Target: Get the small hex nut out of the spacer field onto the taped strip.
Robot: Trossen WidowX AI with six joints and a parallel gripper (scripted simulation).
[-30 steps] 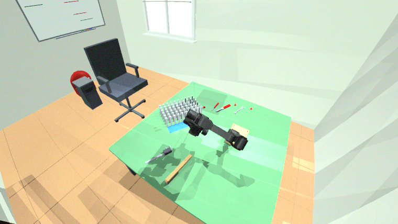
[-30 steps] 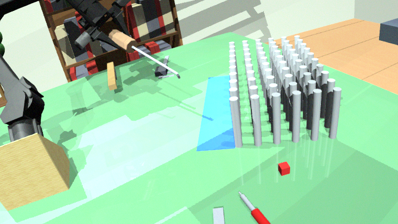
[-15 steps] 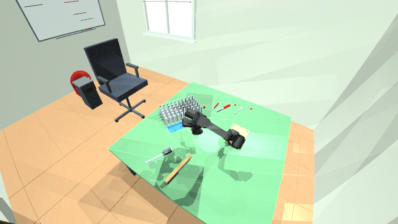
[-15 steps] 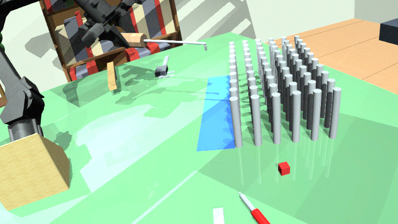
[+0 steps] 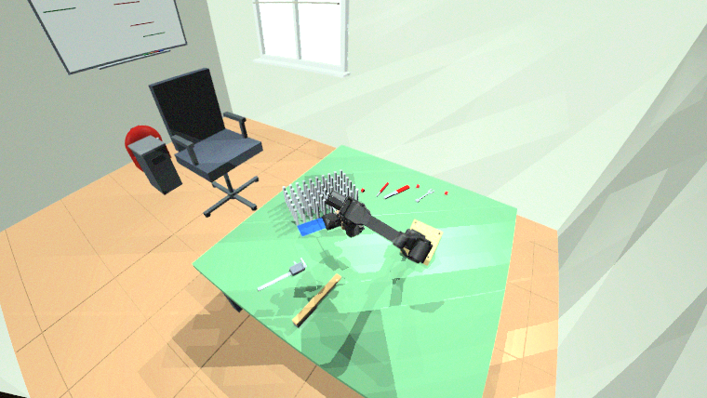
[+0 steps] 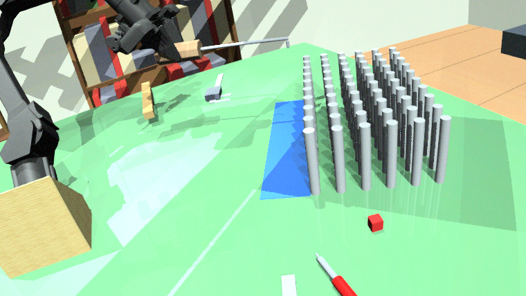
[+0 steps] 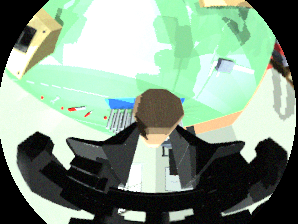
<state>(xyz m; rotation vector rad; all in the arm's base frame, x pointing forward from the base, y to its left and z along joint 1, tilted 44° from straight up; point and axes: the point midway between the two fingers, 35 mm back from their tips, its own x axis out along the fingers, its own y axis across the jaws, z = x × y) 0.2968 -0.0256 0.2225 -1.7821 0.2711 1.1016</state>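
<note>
My gripper tip is now 120 mm short of the blue taped strip, 140 mm to the left of it and 190 mm above it. The rest, counted from my gripper tip: hook tool: 80 mm ahead, 60 mm to the right; then red-handled screwdriver: 40 mm behind, 470 mm to the right, 180 mm below; then small hex nut: 270 mm ahead, 210 mm to the right, 180 mm below.
</note>
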